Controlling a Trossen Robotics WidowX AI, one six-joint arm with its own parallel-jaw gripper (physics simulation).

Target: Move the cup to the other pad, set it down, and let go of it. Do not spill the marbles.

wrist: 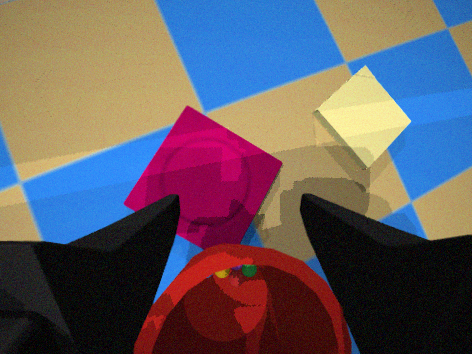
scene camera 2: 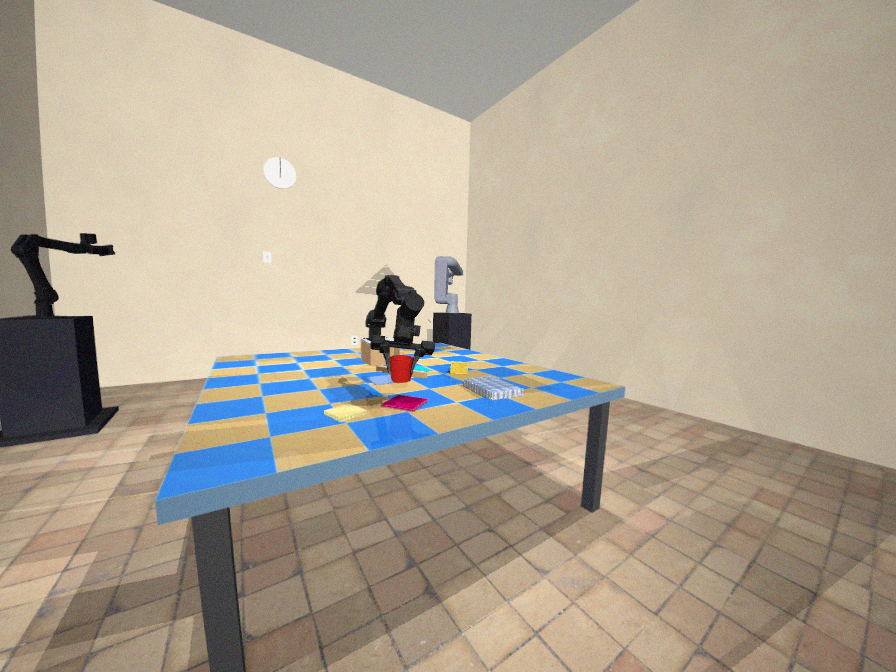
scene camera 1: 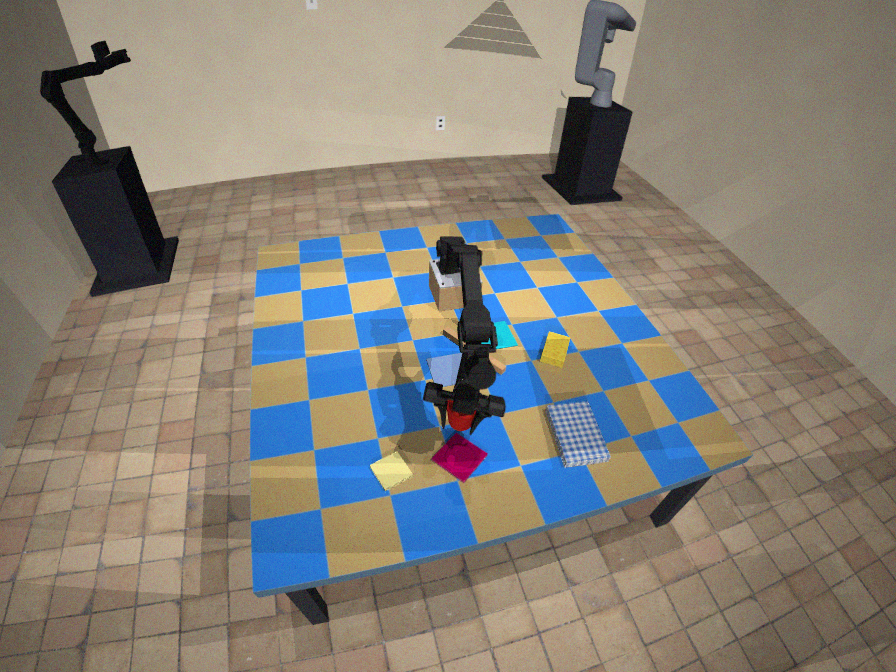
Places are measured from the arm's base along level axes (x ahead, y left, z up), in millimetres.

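Pixels of known places: gripper, fingertip midpoint: (wrist: 240, 202) (scene camera 2: 400, 373) (scene camera 1: 456, 431); arm's base, origin of the base link: (scene camera 1: 448, 267).
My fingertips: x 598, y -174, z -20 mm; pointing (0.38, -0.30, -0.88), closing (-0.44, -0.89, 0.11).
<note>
Ahead of a thing's pixels: the offset from my fingertips to its middle. "spot": to the spot under its first point.
The red cup @(47 mm back, 28 mm left, 0 mm up) (scene camera 1: 461, 418) (scene camera 2: 400, 368) (wrist: 220, 315) is upright between the fingers of my gripper (scene camera 1: 459, 429) (scene camera 2: 402, 371) (wrist: 240, 202), which is shut on it and holds it above the table. In the wrist view a yellow marble @(32 mm back, 24 mm left, 24 mm down) (wrist: 222, 273), a green marble @(40 mm back, 10 mm left, 24 mm down) (wrist: 249, 270) and parts of others show inside the cup. The magenta pad @(22 mm ahead, 6 mm left, 83 mm down) (scene camera 1: 459, 457) (scene camera 2: 404, 402) (wrist: 205, 175), marked with a ring, lies just ahead of the cup, toward the table's front edge. A pale blue pad @(260 mm back, 74 mm left, 95 mm down) (scene camera 1: 442, 369) (scene camera 2: 379, 379) lies behind the cup, partly hidden by the arm.
A pale yellow square @(spot: 15 mm ahead, 165 mm right, 76 mm down) (scene camera 1: 391, 470) (scene camera 2: 345, 412) (wrist: 365, 117) lies beside the magenta pad. A checkered cloth @(52 mm ahead, 320 mm left, 74 mm down) (scene camera 1: 578, 434) (scene camera 2: 493, 387) and yellow block @(239 mm back, 405 mm left, 72 mm down) (scene camera 1: 555, 349) (scene camera 2: 458, 368) are right. A cyan square @(spot: 352 mm back, 284 mm left, 83 mm down) (scene camera 1: 504, 334), wooden pieces @(spot: 228 mm back, 207 mm left, 65 mm down) (scene camera 1: 497, 363) and a box (scene camera 1: 445, 290) (scene camera 2: 376, 352) are farther back.
</note>
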